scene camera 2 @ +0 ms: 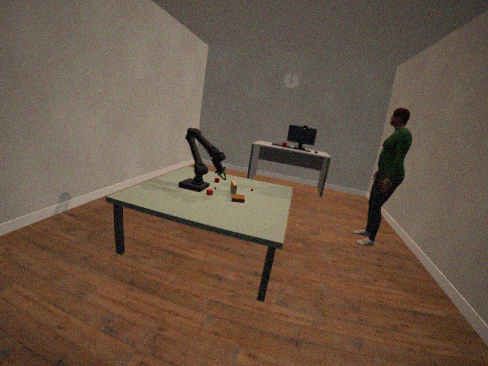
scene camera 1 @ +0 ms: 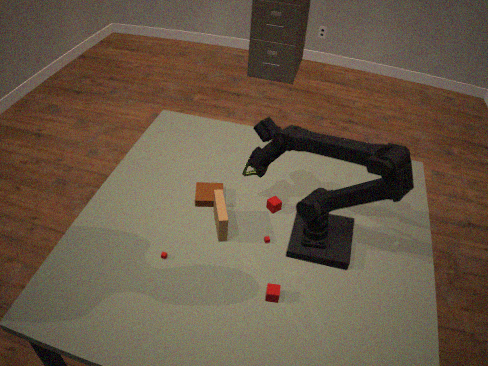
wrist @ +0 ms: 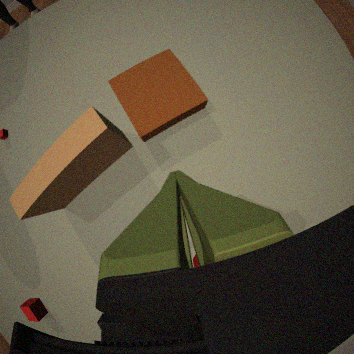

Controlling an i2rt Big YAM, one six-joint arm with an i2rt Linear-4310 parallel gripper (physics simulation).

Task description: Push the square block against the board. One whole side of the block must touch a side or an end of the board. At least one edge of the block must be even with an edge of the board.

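Frame: origin at the arm's base, x ahead, y left, z up, level; metres.
Seen in the pictures: gripper, fingertip midpoint: [scene camera 2: 225, 179] [scene camera 1: 243, 174] [wrist: 176, 179]; arm's base at its link origin: [scene camera 2: 197, 183] [scene camera 1: 314, 234].
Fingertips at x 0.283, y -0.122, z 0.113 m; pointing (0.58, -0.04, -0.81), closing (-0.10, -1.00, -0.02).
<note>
Offsets run from my fingertips to a thing's top centre. Level surfaces: height alone.
The square block {dx +0.127, dy -0.011, dz -0.118 m} [scene camera 1: 208, 191] [scene camera 2: 238, 198] [wrist: 157, 92] is orange-brown and lies flat on the table. The board {dx +0.053, dy +0.123, dz -0.045 m} [scene camera 1: 221, 207] [scene camera 2: 233, 187] [wrist: 62, 160] is light tan and stands upright on a long narrow side. In the wrist view, the block is beyond the board's near end, with a narrow strip of table between them. The block's left side is not parallel to the board's end; they look turned relative to each other. My gripper [scene camera 1: 245, 173] [scene camera 2: 225, 178] [wrist: 176, 179] is shut and empty, raised above the table on the robot-base side of the block, apart from both.
Two larger red cubes {dx -0.122, dy -0.012, dz -0.109 m} [scene camera 1: 274, 204] {dx -0.173, dy +0.386, dz -0.109 m} [scene camera 1: 273, 293] and two small ones {dx -0.122, dy +0.158, dz -0.133 m} [scene camera 1: 267, 239] {dx +0.201, dy +0.313, dz -0.133 m} [scene camera 1: 164, 255] are spread on the table {dz -0.149 m} [scene camera 1: 350, 320]. The arm's black base [scene camera 1: 332, 252] stands right of the board. A filing cabinet [scene camera 1: 277, 45] stands beyond the table.
</note>
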